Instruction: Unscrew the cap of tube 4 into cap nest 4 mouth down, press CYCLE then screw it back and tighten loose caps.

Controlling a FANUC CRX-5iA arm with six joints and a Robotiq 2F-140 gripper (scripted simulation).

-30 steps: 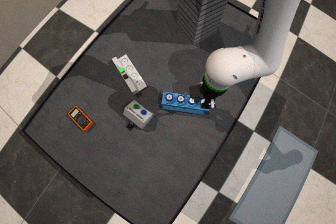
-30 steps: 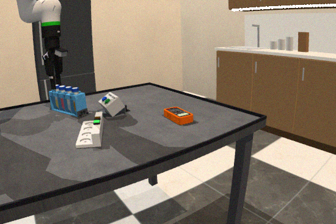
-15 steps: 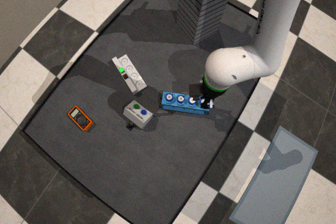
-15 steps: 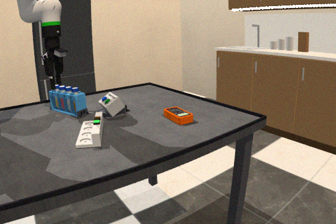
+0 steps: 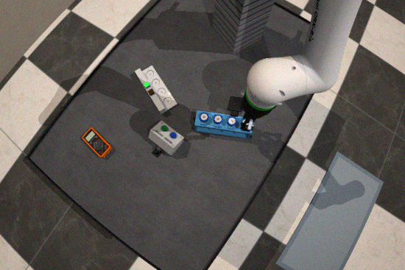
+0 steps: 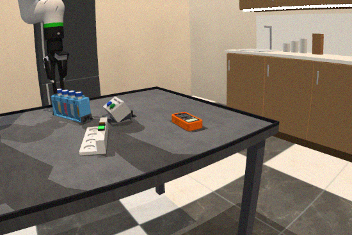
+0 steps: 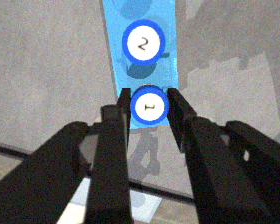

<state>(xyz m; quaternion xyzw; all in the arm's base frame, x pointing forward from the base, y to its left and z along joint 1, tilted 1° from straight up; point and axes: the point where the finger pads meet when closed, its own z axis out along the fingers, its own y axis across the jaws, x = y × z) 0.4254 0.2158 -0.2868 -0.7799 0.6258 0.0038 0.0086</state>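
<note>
Right now my hand is 5 cm to the left of the cap 2, 3 cm above it and 2 cm short of it. Round my hand: grey key housing 25 cm to the right, 17 cm ahead, 9 cm below; then green key 27 cm to the right, 15 cm ahead, 7 cm below; then blue key 23 cm to the right, 16 cm ahead, 7 cm below.
</note>
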